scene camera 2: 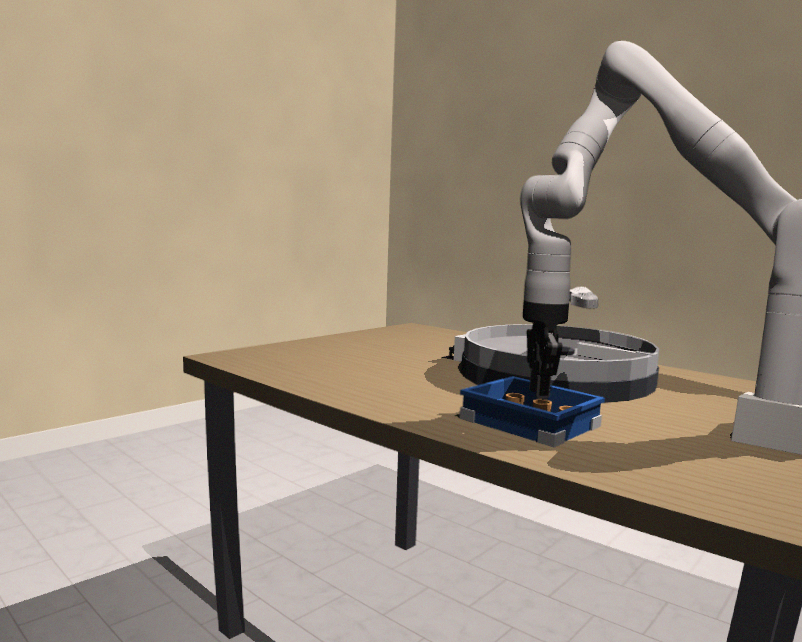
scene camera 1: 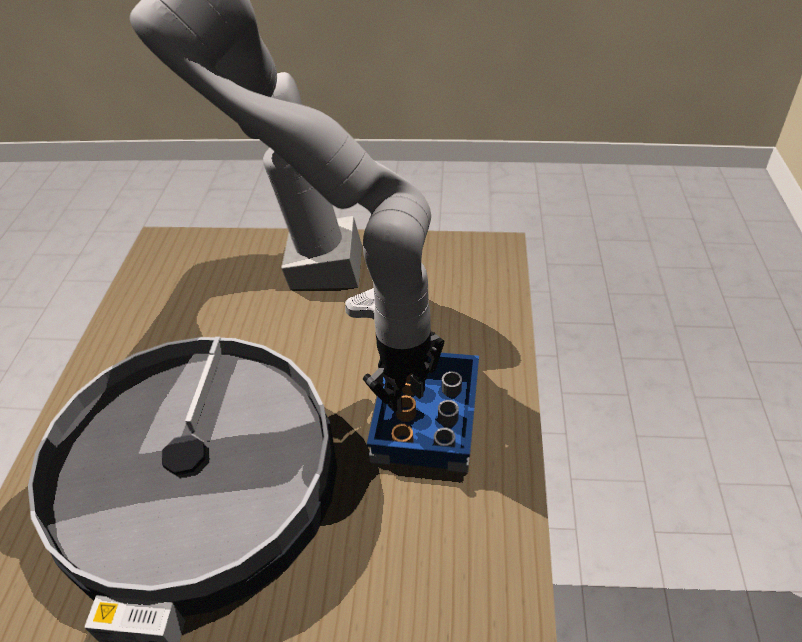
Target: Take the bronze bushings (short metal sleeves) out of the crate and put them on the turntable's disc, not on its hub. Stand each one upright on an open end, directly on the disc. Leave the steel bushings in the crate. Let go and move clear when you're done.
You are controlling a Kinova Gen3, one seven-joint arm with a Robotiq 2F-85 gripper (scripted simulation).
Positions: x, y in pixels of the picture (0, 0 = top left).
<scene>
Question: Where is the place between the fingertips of the gripper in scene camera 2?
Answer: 539, 394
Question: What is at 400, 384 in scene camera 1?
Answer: The gripper.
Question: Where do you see a blue crate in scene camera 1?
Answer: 422, 452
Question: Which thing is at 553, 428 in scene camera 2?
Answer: A blue crate.
</scene>
